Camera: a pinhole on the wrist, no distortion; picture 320 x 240 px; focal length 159.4 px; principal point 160.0 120.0 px. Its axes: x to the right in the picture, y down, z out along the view. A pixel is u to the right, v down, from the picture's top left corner.
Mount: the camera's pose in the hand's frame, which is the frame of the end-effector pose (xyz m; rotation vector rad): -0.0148 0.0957 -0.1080 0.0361 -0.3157 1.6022
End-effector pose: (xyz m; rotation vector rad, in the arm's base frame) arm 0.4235 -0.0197 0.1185 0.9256 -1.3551 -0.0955
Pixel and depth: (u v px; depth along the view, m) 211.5 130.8 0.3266
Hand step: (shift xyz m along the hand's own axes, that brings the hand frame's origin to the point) -0.0986 0.1250 0.2243
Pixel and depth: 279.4 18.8 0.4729
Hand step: 0.1782 0.3420 0.4762
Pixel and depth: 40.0 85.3 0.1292
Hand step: -0.0030 -0.0273 0.0000
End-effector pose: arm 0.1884 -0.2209 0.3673 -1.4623 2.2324 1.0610
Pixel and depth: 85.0 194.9 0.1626
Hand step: -0.1128 -0.0169 0.0178
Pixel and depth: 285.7 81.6 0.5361
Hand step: -0.0051 0.3908 0.5210
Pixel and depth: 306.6 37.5 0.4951
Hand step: 0.1249 0.4346 0.5115
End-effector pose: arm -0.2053 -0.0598 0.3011 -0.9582 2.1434 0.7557
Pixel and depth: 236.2 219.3 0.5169
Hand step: -0.4346 0.2136 0.3837
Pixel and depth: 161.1 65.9 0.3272
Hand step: 0.0387 0.0273 0.2265
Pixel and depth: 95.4 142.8 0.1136
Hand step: -0.0472 0.0251 -0.0118
